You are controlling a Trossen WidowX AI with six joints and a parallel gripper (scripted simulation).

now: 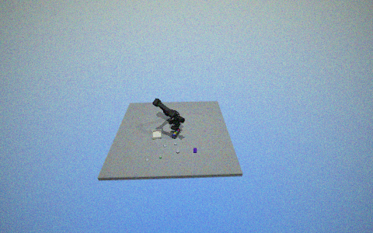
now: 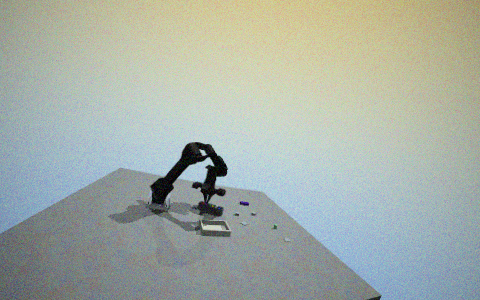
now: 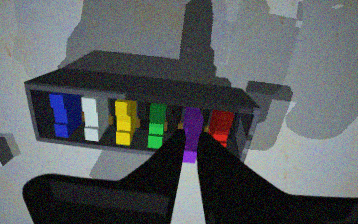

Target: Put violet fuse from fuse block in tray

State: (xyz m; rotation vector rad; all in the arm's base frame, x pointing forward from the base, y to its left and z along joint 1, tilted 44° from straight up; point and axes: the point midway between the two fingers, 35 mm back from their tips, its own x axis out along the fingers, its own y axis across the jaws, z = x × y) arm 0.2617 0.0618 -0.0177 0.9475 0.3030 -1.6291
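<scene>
Right now the red fuse is 20 mm behind my gripper tip, 10 mm to the left of it and 20 mm below it. The rest, counted from my gripper tip: green fuse: 20 mm ahead, 10 mm to the right, 20 mm below; then yellow fuse: 40 mm ahead, 20 mm to the right, 20 mm below; then violet fuse: 10 mm below.
</scene>
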